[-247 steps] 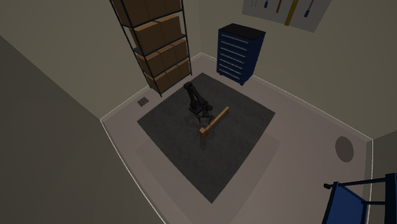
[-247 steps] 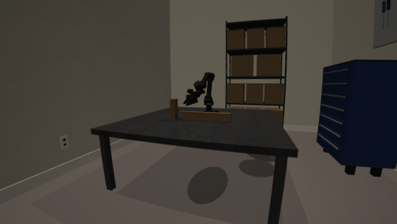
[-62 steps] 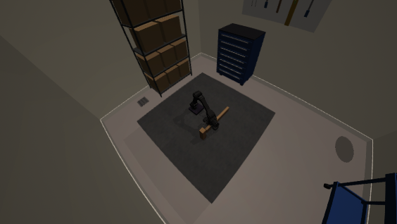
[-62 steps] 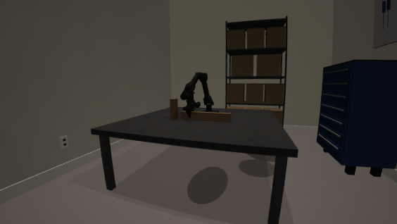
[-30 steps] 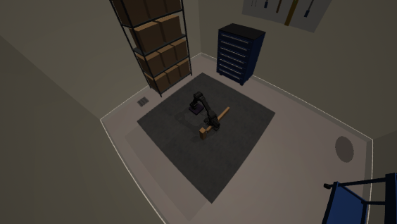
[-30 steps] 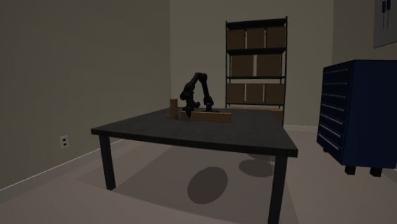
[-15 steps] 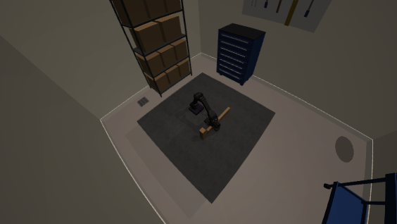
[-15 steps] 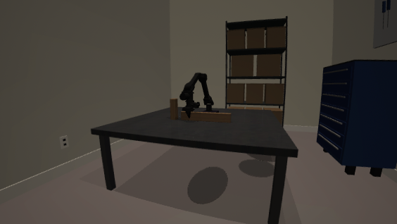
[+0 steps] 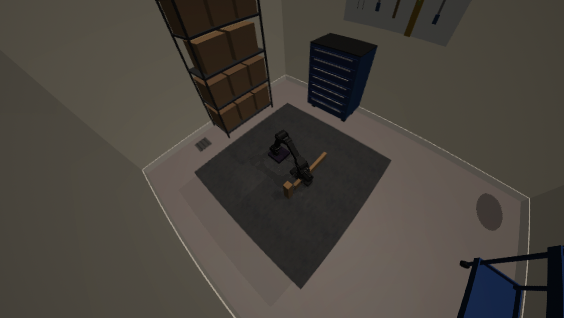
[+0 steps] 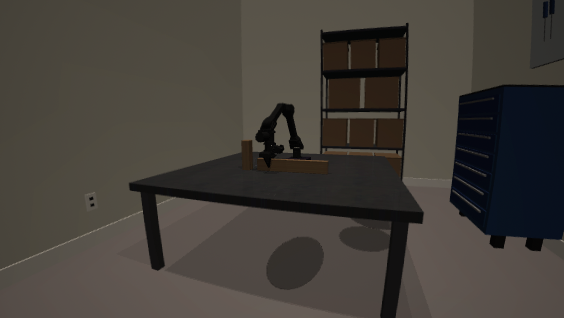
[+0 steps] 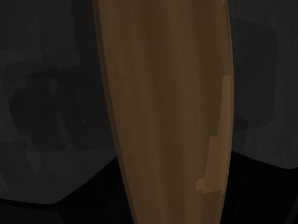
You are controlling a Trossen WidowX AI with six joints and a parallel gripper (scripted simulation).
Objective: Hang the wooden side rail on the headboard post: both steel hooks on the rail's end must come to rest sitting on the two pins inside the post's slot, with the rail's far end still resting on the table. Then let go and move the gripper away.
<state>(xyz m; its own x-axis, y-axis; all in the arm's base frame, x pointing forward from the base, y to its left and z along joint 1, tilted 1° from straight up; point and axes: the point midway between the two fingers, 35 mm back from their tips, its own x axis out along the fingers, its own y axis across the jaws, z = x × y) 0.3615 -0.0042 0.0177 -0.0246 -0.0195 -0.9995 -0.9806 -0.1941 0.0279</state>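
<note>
My gripper tip is 3 cm short of the headboard post, 14 cm to the left of it and 7 cm below it.
</note>
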